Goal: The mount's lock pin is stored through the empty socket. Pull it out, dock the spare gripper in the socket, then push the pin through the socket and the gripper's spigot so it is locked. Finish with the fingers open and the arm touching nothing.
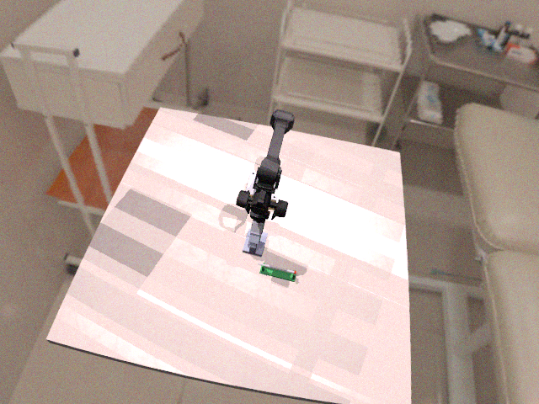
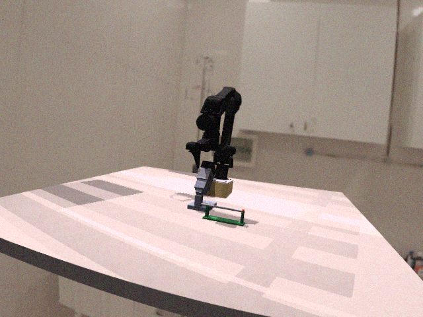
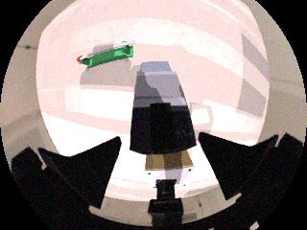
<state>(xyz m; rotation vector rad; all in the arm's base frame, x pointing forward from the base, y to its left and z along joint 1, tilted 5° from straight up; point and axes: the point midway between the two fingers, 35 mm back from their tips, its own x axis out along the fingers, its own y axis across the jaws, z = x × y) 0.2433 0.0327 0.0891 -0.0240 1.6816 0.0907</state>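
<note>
The spare gripper lies 30 mm ahead of my gripper tip and 20 mm below it. From my gripper tip the other things lie so: grey mount 90 mm below, 60 mm ahead, 10 mm to the left; green rack 140 mm ahead, 130 mm to the left, 120 mm below.
</note>
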